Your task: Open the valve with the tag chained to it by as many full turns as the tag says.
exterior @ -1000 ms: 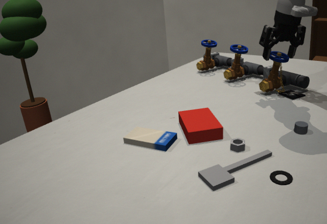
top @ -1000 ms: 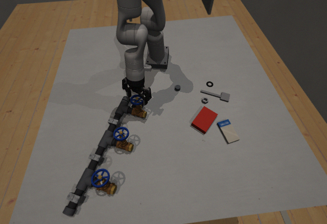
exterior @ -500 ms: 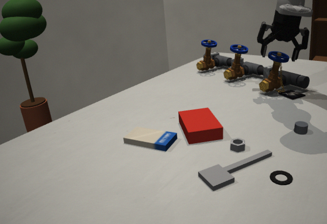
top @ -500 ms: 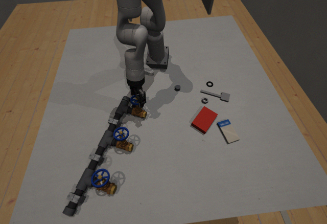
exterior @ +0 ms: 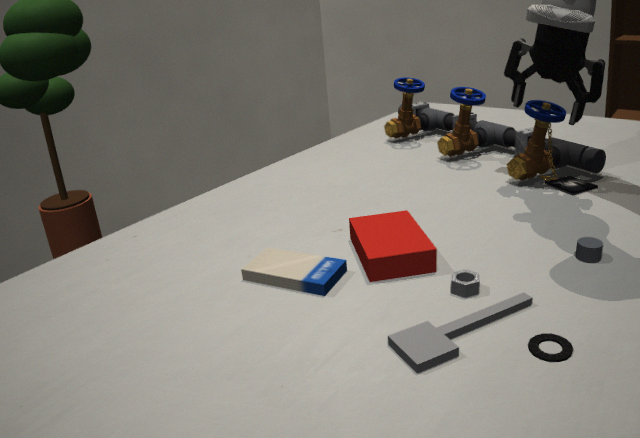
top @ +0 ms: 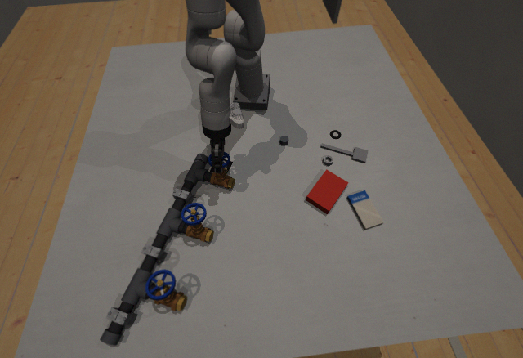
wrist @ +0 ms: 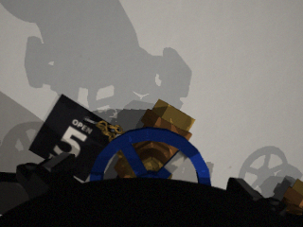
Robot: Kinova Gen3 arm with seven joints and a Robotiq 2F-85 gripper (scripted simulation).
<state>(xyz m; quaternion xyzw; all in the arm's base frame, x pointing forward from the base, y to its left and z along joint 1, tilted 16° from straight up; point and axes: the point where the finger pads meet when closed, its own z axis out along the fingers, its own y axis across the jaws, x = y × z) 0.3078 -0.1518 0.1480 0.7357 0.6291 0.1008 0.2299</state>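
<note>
Now: the black tag 4 cm behind my hand and 12 cm below it. Also, from my hand: red block: 13 cm ahead, 31 cm to the left, 11 cm below; then small grey cylinder: 10 cm behind, 23 cm to the left, 11 cm below; then grey paddle-shaped tool: 44 cm to the left, 12 cm below.
</note>
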